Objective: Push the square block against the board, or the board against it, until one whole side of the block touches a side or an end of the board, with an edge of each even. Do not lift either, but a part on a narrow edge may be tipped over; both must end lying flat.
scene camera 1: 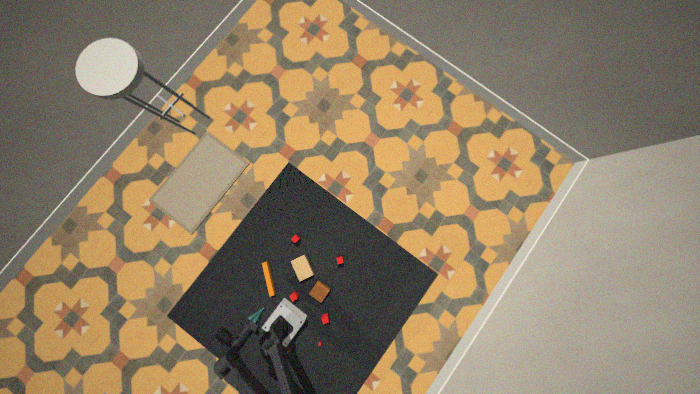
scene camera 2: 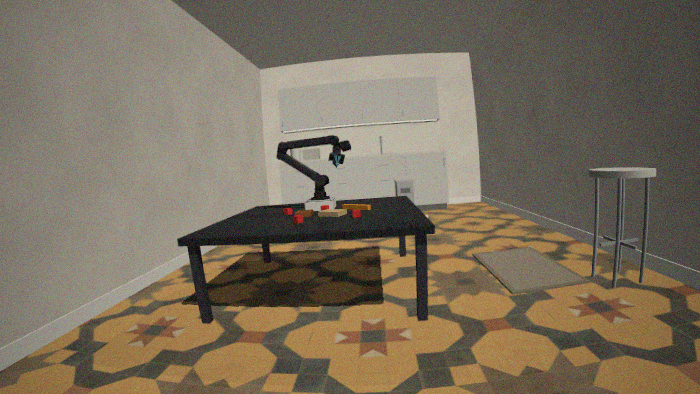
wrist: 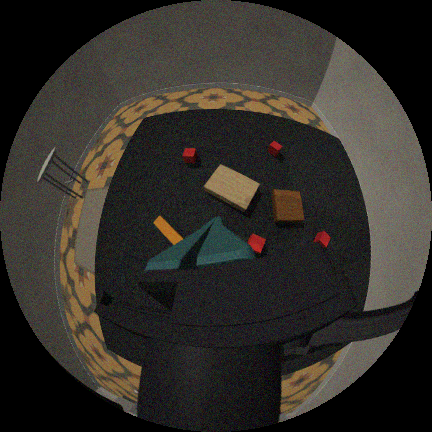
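Pixels of known places: gripper, between the fingertips: (scene camera 1: 263, 308) (scene camera 2: 336, 167) (wrist: 218, 222); arm's base, origin of its link: (scene camera 1: 282, 326) (scene camera 2: 320, 199).
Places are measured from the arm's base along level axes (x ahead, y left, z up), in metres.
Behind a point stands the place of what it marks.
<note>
The board (scene camera 1: 302, 268) {z -0.039, x 0.328, y 0.148 m} (scene camera 2: 333, 213) {z -0.049, x 0.390, y 0.172 m} (wrist: 231, 187) {z -0.039, x 0.316, y 0.152 m} is a pale wooden rectangle lying flat on the black table. The square block (scene camera 1: 320, 291) {z -0.039, x 0.300, y -0.041 m} (scene camera 2: 304, 213) {z -0.047, x 0.341, y -0.022 m} (wrist: 288, 206) {z -0.039, x 0.284, y -0.035 m} is brown and lies flat near it, nearest the board's right corner in the wrist view. A narrow dark gap separates them, and their sides are turned at different angles. My gripper (scene camera 1: 256, 315) {z 0.219, x 0.142, y 0.164 m} (scene camera 2: 337, 161) {z 0.219, x 0.142, y 0.164 m} (wrist: 218, 222) {z 0.219, x 0.142, y 0.164 m} has teal fingertips, is shut and empty, and hangs high above the table, touching neither part.
Red cubes (scene camera 1: 295, 239) {z -0.029, x 0.437, y 0.311 m} (scene camera 1: 340, 260) {z -0.029, x 0.537, y -0.003 m} (wrist: 256, 243) {z -0.029, x 0.157, y 0.065 m} (wrist: 322, 239) {z -0.029, x 0.189, y -0.170 m} lie around both parts. A tiny red piece (scene camera 1: 320, 344) {z -0.053, x 0.050, y -0.269 m} lies beside the arm. An orange bar (scene camera 1: 268, 279) {z -0.038, x 0.128, y 0.266 m} (scene camera 2: 357, 206) {z -0.047, x 0.154, y 0.283 m} (wrist: 168, 229) {z -0.038, x 0.160, y 0.313 m} lies left of the board. The white arm base (scene camera 1: 296, 309) {z -0.044, x 0.110, y -0.002 m} is close to one cube.
</note>
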